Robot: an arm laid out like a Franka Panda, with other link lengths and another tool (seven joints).
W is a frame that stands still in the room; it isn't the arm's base.
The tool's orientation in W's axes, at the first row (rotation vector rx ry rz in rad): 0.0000, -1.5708, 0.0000
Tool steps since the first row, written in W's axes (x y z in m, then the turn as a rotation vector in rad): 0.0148, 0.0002, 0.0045, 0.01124, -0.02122, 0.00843; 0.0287, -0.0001, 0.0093, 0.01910, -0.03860, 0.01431; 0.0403, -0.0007, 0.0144, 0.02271, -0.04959, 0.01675; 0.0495, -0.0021, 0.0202, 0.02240, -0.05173, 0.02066; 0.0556, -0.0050, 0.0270, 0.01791, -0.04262, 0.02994; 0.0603, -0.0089, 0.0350, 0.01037, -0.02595, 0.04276; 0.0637, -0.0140, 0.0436, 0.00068, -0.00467, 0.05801; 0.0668, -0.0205, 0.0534, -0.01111, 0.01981, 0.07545; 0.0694, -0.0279, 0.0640, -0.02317, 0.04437, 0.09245; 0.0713, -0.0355, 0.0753, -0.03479, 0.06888, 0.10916
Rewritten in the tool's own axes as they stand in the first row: 0.0045, 0.0002, -0.0148, 0.00843, -0.02122, -0.01124; 0.0093, -0.0001, -0.0287, 0.01431, -0.03860, -0.01910; 0.0144, -0.0007, -0.0403, 0.01675, -0.04959, -0.02271; 0.0202, -0.0021, -0.0495, 0.02066, -0.05173, -0.02240; 0.0270, -0.0050, -0.0556, 0.02994, -0.04262, -0.01791; 0.0350, -0.0089, -0.0603, 0.04276, -0.02595, -0.01037; 0.0436, -0.0140, -0.0637, 0.05801, -0.00467, -0.00068; 0.0534, -0.0205, -0.0668, 0.07545, 0.01981, 0.01111; 0.0640, -0.0279, -0.0694, 0.09245, 0.04437, 0.02317; 0.0753, -0.0355, -0.0713, 0.10916, 0.06888, 0.03479
